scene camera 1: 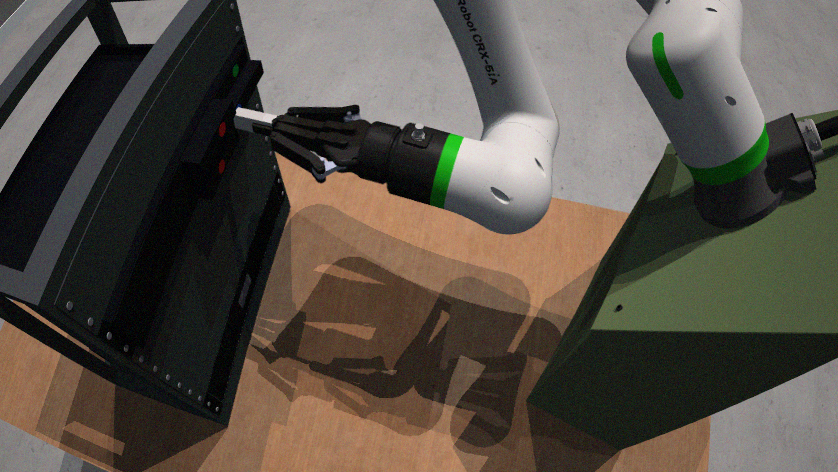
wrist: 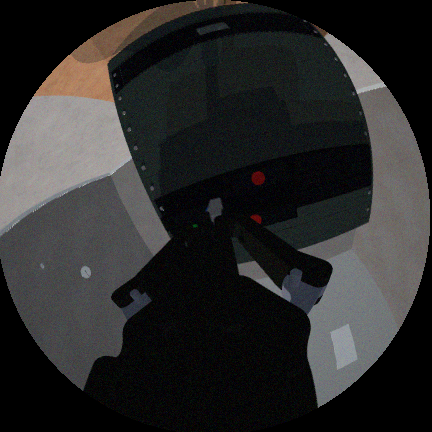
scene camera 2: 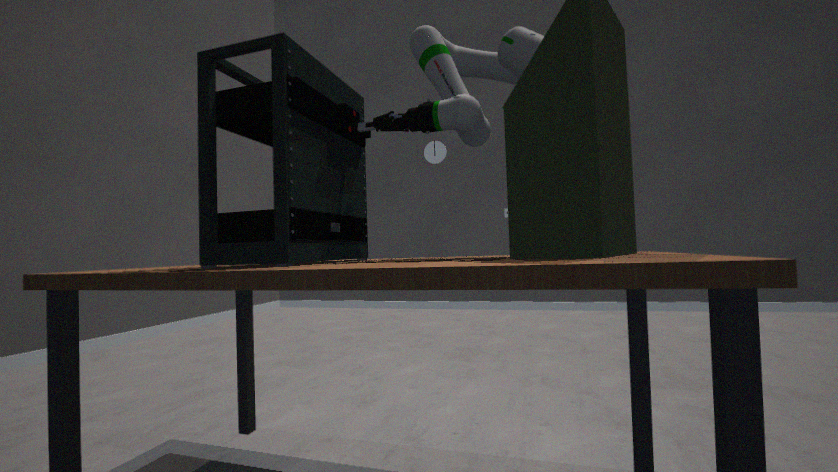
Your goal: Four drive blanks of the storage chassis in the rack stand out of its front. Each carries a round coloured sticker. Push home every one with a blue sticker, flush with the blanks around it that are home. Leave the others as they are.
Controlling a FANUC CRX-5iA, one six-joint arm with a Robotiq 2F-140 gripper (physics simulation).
Scene:
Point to a dark rack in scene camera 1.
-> At 146, 224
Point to a dark rack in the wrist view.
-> At 210, 105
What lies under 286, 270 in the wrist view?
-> My gripper.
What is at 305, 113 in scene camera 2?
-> A dark rack.

